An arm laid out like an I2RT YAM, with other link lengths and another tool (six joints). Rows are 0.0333 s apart.
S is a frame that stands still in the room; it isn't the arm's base.
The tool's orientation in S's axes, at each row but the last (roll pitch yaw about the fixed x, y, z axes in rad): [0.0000 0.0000 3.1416]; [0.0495 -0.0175 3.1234]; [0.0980 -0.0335 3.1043]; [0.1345 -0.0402 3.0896]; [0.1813 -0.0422 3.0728]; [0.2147 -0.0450 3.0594]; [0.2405 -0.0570 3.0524]
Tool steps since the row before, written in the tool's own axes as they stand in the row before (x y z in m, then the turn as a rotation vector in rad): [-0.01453 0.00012 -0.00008 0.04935 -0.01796 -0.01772]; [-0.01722 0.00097 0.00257 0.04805 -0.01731 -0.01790]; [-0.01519 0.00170 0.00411 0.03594 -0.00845 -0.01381]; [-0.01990 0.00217 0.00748 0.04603 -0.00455 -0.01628]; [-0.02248 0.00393 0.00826 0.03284 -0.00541 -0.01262]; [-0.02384 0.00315 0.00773 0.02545 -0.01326 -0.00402]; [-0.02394 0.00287 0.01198 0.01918 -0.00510 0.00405]
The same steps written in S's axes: [0.01453 -0.00012 -0.00008 -0.04935 0.01796 -0.01772]; [0.01724 -0.00116 0.00231 -0.04806 0.01728 -0.01789]; [0.01527 -0.00186 0.00375 -0.03612 0.00841 -0.01336]; [0.02011 -0.00220 0.00690 -0.04648 0.00475 -0.01488]; [0.02262 -0.00394 0.00788 -0.03309 0.00533 -0.01199]; [0.02399 -0.00341 0.00714 -0.02465 0.01417 -0.00560]; [0.02451 -0.00213 0.01093 -0.01839 0.00759 0.00381]
